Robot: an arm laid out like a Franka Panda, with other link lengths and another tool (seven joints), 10 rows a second.
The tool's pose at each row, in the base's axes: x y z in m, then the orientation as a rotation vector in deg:
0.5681 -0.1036 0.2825 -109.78 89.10 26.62
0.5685 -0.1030 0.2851 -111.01 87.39 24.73
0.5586 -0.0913 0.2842 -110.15 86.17 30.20
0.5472 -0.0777 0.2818 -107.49 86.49 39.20
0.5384 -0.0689 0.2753 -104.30 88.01 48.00
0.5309 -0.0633 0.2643 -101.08 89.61 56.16
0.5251 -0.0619 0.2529 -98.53 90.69 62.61
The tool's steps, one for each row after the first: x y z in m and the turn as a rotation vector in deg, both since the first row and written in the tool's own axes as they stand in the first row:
-0.0020 -0.0011 -0.0015 0.59 0.59 -2.00
-0.0125 0.0073 0.0058 -1.62 -2.99 -1.05
-0.0240 0.0173 0.0152 -5.18 -8.06 2.49
-0.0287 0.0264 0.0249 -8.86 -12.36 6.98
-0.0278 0.0356 0.0360 -12.45 -16.05 11.41
-0.0232 0.0438 0.0447 -15.46 -18.86 14.82

